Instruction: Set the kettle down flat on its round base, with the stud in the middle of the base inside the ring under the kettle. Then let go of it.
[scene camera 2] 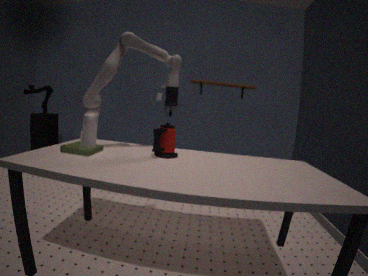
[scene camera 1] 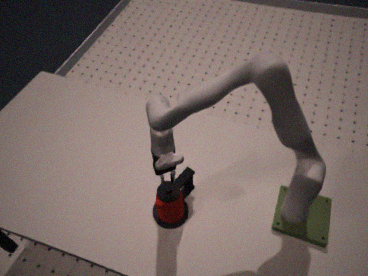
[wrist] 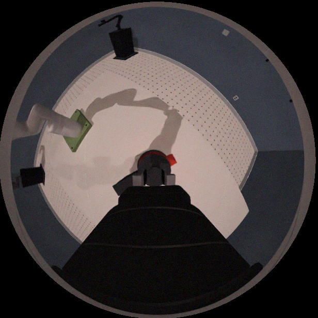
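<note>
The red kettle [scene camera 1: 170,212] [scene camera 2: 169,140] with a black lid [wrist: 154,161] and a black side handle [scene camera 1: 186,181] [scene camera 2: 158,140] stands upright in both scene views. A black round disc [scene camera 1: 167,224] [scene camera 2: 166,155] shows at its foot, against the table [scene camera 1: 75,150] [scene camera 2: 225,175]. I cannot tell the kettle's base from the ring there, and the stud is hidden. My gripper [scene camera 1: 168,177] [scene camera 2: 170,113] [wrist: 153,174] points down just above the lid. Its fingers stand apart at either side of the lid's knob in the wrist view, with nothing held between them.
The arm's green base plate [scene camera 1: 321,220] [scene camera 2: 67,148] [wrist: 75,145] lies on the table, to the right of the kettle in scene view 1. An orange wall shelf [scene camera 2: 222,84] is behind the table. A black pedestal [scene camera 2: 44,130] [wrist: 122,42] with a dark arm stands beyond the table.
</note>
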